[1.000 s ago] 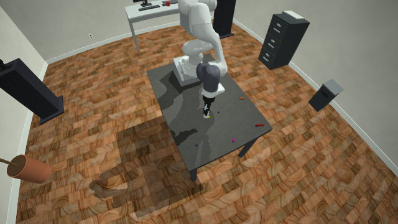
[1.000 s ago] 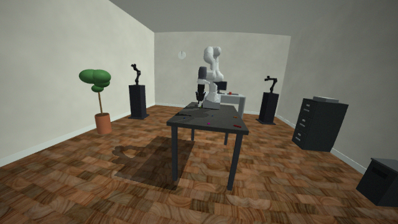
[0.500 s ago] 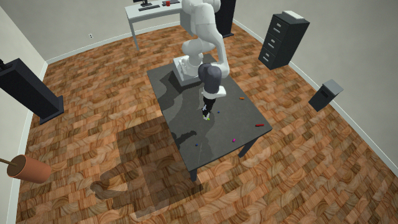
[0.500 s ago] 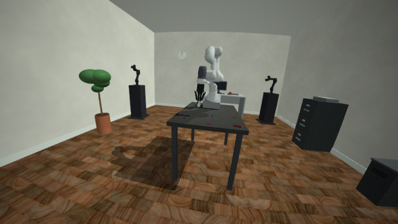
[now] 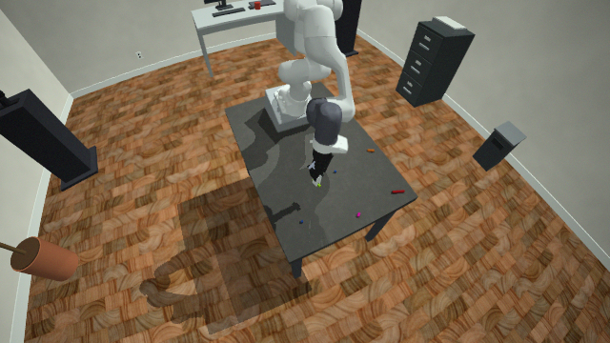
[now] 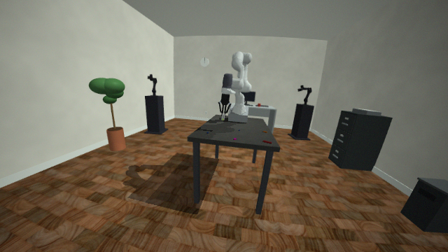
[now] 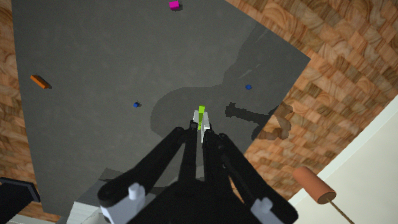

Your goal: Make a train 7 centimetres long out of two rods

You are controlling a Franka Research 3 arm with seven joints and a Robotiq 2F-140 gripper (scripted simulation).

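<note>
Right now the magenta rod is 210 mm ahead of my hand, 140 mm below it and 110 mm to the left of it. The rest, counted from my hand: orange rod 450 mm to the left, 140 mm below, 50 mm behind; lime rod 30 mm below; red rod 380 mm to the left, 240 mm ahead, 140 mm below.
</note>
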